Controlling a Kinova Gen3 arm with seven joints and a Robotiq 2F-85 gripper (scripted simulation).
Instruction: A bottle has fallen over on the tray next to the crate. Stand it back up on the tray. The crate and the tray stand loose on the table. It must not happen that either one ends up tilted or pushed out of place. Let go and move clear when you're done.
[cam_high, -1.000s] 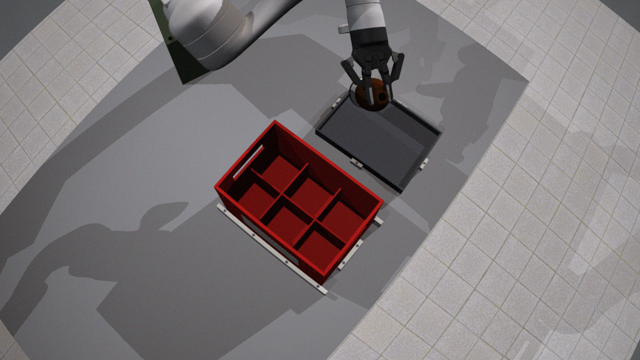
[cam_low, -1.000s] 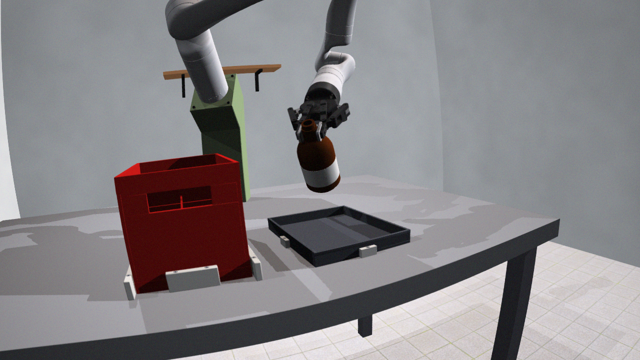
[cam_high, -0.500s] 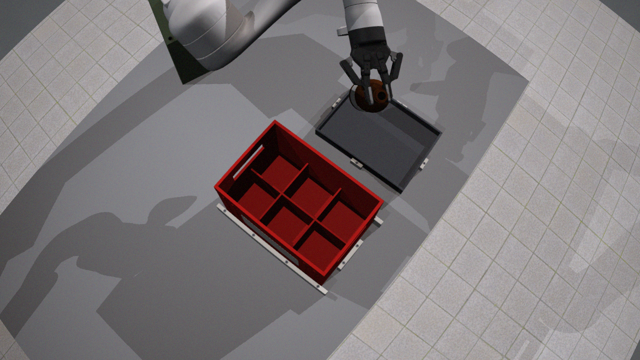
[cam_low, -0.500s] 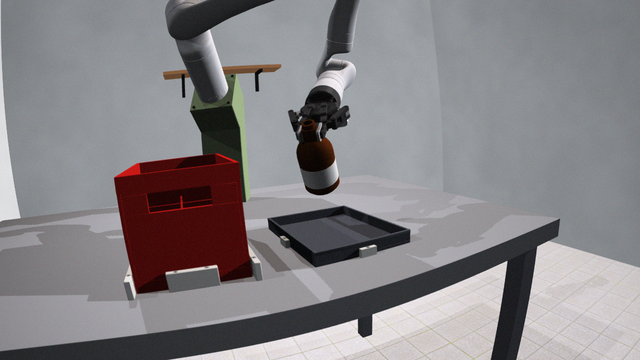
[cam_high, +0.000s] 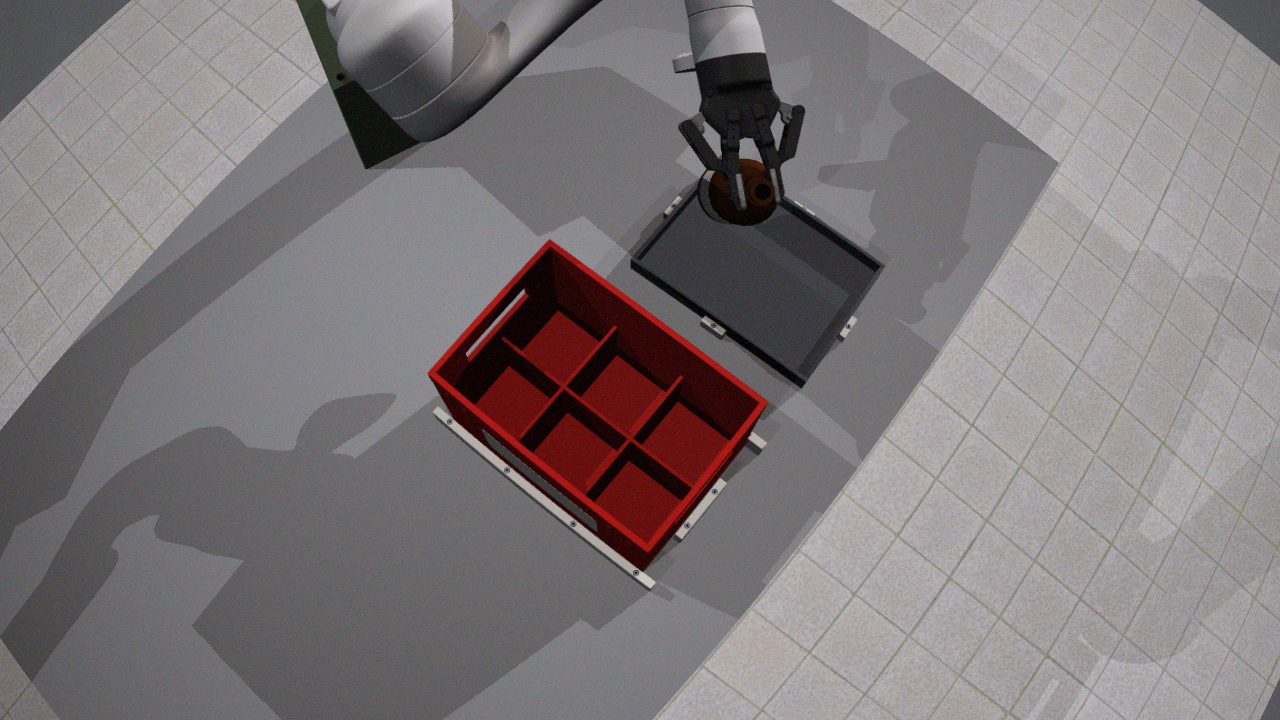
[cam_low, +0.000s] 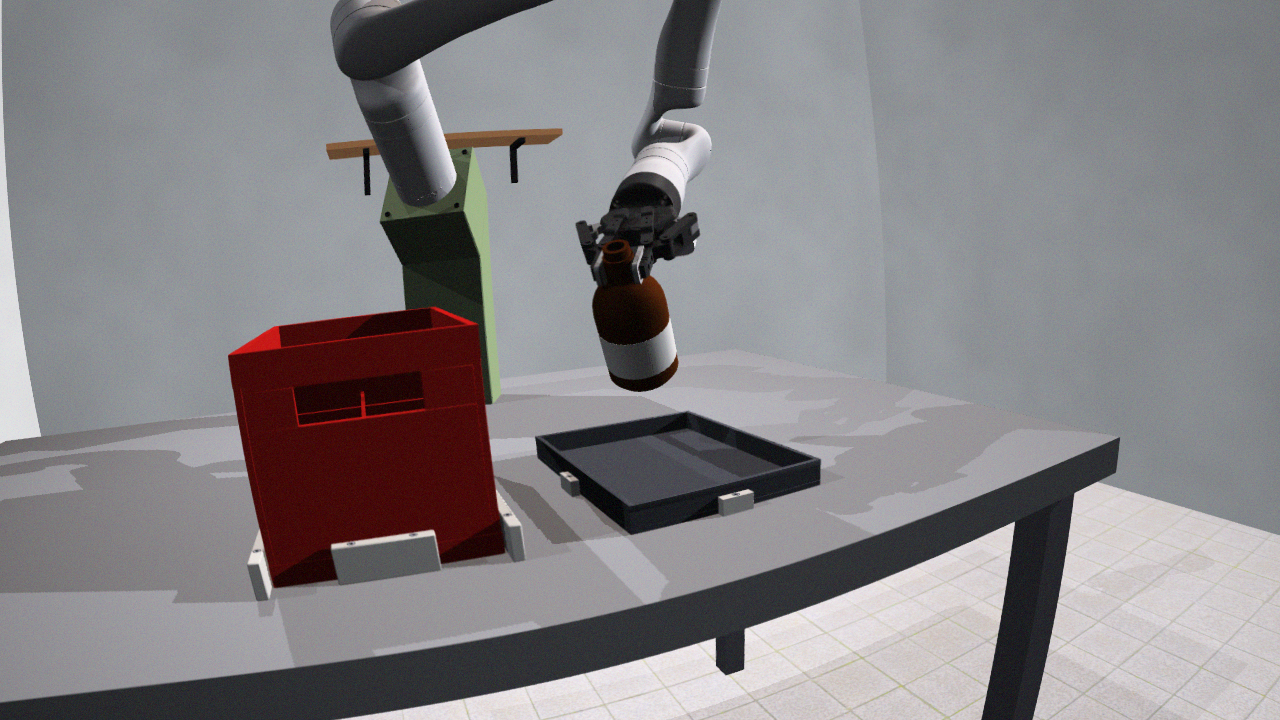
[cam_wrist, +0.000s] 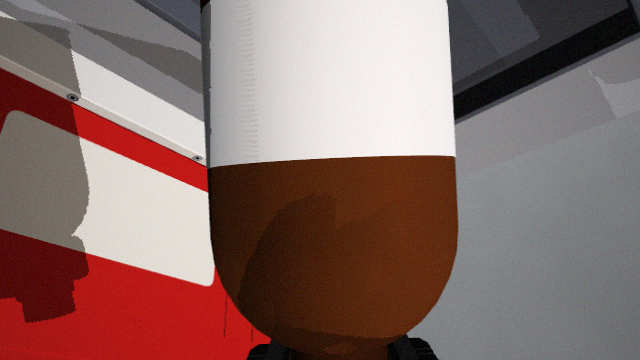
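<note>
My gripper is now 50 mm above the bottle, 20 mm to the right of it and 20 mm past it. From my hand the other things lie so: red crate 260 mm to the right, 120 mm below, 20 mm behind; then tray 190 mm below, 30 mm ahead, 20 mm to the left.
</note>
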